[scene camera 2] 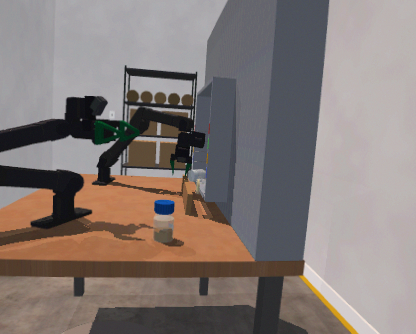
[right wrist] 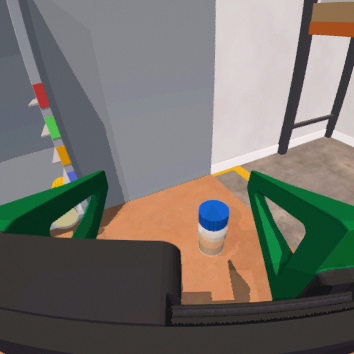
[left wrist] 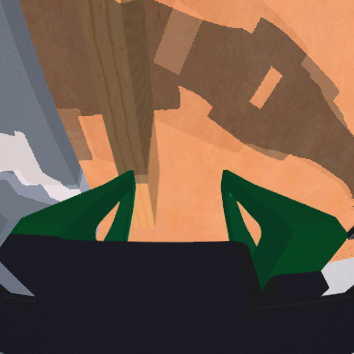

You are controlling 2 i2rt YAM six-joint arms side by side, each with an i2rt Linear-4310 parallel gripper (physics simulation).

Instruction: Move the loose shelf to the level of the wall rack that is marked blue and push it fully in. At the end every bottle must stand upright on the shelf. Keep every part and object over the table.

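Observation:
The wooden loose shelf [scene camera 2: 188, 197] [left wrist: 115, 75] is at the foot of the wall rack [scene camera 2: 222, 140] [right wrist: 60, 75], tilted, with a broad face and a darker side showing in the left wrist view. My left gripper [scene camera 2: 180, 171] [left wrist: 177, 177] is part open and empty, above the shelf's near end; its picture-left finger overlaps that end. My right gripper [scene camera 2: 136, 132] [right wrist: 177, 178] is wide open and empty, high over the table. A blue-capped bottle [scene camera 2: 164, 222] [right wrist: 212, 227] stands upright on the table. A yellow cap [right wrist: 58, 182] shows beside the blue mark [right wrist: 72, 177], partly hidden by a finger.
A pale, clear object [scene camera 2: 197, 175] is at the rack's lower part. Red [right wrist: 41, 95], green [right wrist: 52, 127] and orange [right wrist: 63, 155] marks run down the rack edge. A tall grey wall panel [scene camera 2: 290, 125] [right wrist: 160, 90] stands behind the table [scene camera 2: 115, 252]. A storage rack [scene camera 2: 160, 73] is in the background.

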